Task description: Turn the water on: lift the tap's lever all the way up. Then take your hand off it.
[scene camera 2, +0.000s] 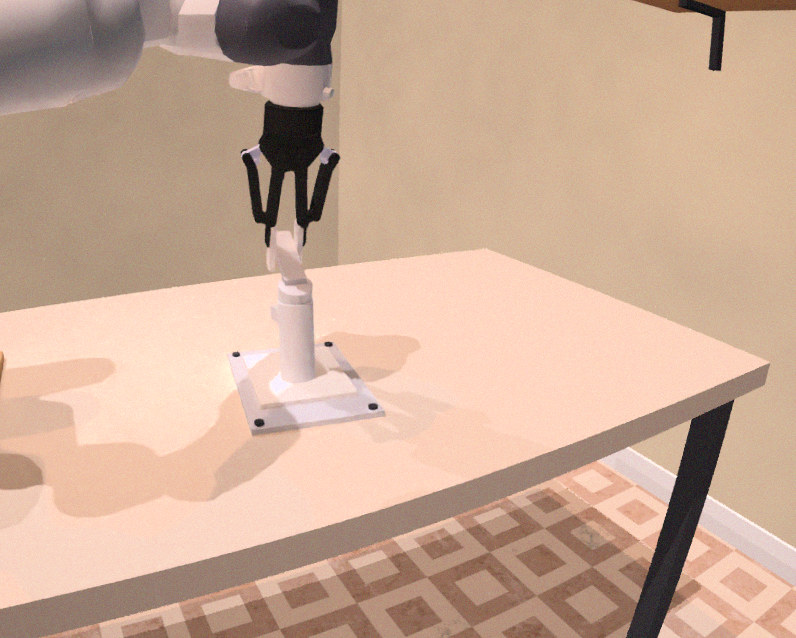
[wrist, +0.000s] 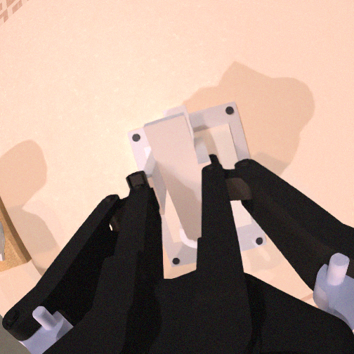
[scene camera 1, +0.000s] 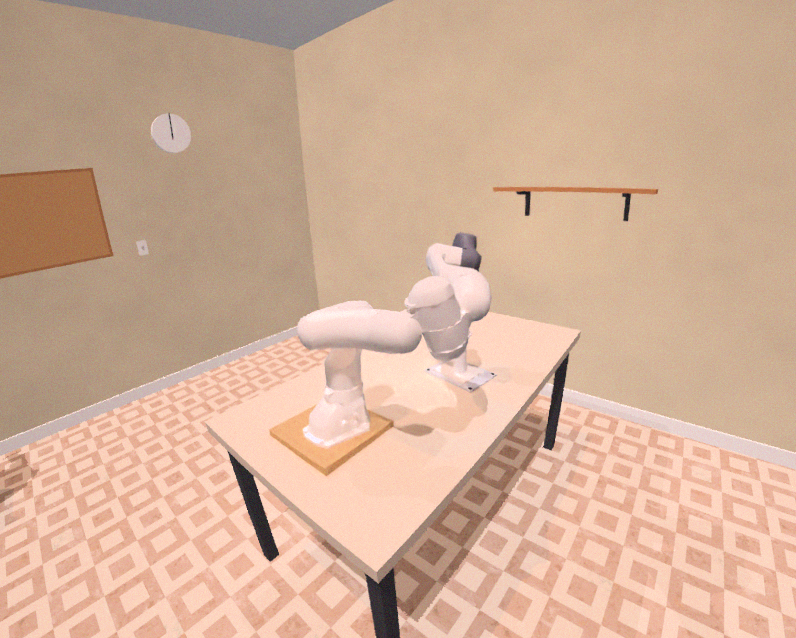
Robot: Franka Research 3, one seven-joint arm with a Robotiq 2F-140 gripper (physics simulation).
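The white tap [scene camera 1: 459, 362] [scene camera 2: 297, 338] stands upright on its bolted base plate. Its lever [scene camera 2: 287, 255] [wrist: 177, 170] slants steeply upward from the top of the tap body, its free end raised well above the body. My gripper [scene camera 2: 285, 247] [wrist: 180, 157] points straight down and is shut on the lever, with one finger on each side of it. In scene camera 1 the arm hides the gripper and the lever. The lower end of the lever is partly hidden by a finger in the wrist view.
The base plate [scene camera 1: 470, 384] [scene camera 2: 318, 420] [wrist: 240, 108] has black bolts at its corners and lies on the table [scene camera 1: 425, 478] [scene camera 2: 531, 372]. The arm's wooden mounting board [scene camera 1: 325, 461] is at the near end of the table. A wall shelf [scene camera 1: 575, 190] hangs beyond the table.
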